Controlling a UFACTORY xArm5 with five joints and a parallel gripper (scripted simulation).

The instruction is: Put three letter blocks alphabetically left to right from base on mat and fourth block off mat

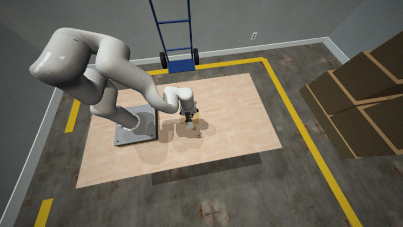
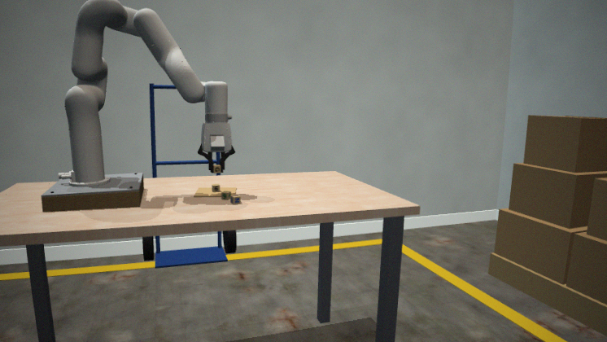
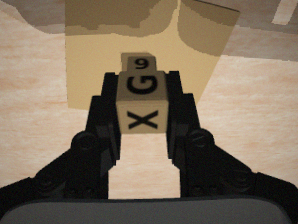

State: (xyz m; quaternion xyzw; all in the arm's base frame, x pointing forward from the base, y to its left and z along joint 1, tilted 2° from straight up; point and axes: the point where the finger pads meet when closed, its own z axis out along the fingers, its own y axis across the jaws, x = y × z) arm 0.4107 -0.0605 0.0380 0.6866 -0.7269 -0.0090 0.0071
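The tan mat is 10 cm below my hand and 4 cm to the left of it. Also, from my hand: block: 1 cm below.
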